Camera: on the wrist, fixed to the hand. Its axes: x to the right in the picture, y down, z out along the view.
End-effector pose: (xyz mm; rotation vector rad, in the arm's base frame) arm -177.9 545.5 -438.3 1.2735 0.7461 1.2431
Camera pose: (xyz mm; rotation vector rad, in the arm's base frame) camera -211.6 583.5 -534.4 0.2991 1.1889 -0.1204
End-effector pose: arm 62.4 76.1 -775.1 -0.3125 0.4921 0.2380
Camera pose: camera 68.8 -26.6 -810.1 -0.7064 0.0116 -1.2863
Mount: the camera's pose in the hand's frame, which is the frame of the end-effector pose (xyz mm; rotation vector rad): 7.6 -88.7 -62.4 -0.1112 -0.1046 -1.6162
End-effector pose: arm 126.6 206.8 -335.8 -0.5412 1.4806 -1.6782
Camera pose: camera 48.8 236.7 -266.0 1.7577 -0.7423 2.0112
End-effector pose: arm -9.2 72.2 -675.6 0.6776 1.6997 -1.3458
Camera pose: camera -103.3 106.8 -633.5 1.0640 -2.0352 1.9857
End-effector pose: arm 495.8 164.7 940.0 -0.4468 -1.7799 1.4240
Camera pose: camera 556.1 183.5 1028.5 0.8964 -1.5013 0.1664
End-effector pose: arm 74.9 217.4 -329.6 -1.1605 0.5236 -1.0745
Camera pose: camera -7.7 180.1 -269.5 -1.7064 -0.6488 -2.2970
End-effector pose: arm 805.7 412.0 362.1 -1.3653 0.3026 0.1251
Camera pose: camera 827.5 332.3 432.8 -1.3487 -0.9411 -1.1294
